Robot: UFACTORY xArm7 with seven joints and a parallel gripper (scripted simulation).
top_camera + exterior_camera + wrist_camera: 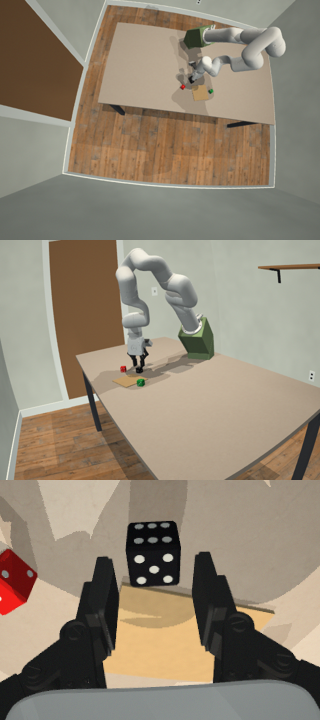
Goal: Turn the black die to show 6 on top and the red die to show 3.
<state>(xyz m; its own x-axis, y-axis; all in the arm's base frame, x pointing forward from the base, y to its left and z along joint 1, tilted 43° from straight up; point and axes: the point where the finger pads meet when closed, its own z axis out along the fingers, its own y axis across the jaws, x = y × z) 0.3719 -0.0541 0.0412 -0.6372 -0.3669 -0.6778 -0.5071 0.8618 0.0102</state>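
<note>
My gripper is now 4 cm above the black die. The rest, counted from my hand: tan mat: 9 cm to the left, 9 cm ahead, 5 cm below; then red die: 8 cm ahead, 7 cm to the right, 4 cm below; then green die: 19 cm to the left, 5 cm ahead, 4 cm below.
</note>
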